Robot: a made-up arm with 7 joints.
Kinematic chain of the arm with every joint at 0, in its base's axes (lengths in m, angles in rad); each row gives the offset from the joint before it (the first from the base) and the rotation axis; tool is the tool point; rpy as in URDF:
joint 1: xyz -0.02 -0.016 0.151 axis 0 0.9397 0.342
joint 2: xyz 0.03 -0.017 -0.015 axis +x
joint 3: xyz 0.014 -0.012 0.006 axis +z
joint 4: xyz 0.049 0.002 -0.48 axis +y
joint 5: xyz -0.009 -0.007 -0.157 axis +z
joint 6: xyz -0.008 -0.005 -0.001 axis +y
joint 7: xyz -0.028 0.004 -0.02 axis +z
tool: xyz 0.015 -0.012 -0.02 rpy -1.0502 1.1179 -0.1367
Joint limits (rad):
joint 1: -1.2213..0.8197
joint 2: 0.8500..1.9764
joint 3: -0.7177..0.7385
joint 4: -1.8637..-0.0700
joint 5: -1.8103..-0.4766
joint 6: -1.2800..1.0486
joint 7: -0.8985..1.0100
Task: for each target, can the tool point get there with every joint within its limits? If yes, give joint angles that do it. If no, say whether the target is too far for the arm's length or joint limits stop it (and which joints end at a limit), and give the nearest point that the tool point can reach.
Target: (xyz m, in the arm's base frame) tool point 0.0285 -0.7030 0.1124
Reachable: no: joint limits stop it (at a limit: joint 1, joint 2, joint 3, joint 4, joint 5, joint 6, joint 7) | nearest point 0.4860 -0.0167 0.1814 | short by 0.828 m
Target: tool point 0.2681 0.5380 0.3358
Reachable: yes | joints -1.0177 1.5549 -0.1705 -0.5810 -0.7242 0.6883 -0.7167
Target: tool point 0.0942 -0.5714 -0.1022
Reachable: no: joint limits stop it (at a limit: joint 2, joint 3, joint 4, joint 5, joint 6, joint 7) | nearest point 0.4472 0.0603 -0.0302 | short by 0.727 m
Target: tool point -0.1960 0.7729 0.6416
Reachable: no: too far | nearest point -0.0798 0.5428 0.5039 | short by 0.292 m
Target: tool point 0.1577 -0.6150 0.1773
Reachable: no: joint limits stop it (at a limit: joint 1, joint 2, joint 3, joint 4, joint 5, joint 6, joint 7) | nearest point 0.4860 -0.0167 0.1814 | short by 0.682 m
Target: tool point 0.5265 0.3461 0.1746
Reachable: yes | joints -0.9972 1.1147 -0.3339 -0.7987 -0.8980 -0.5531 0.2958
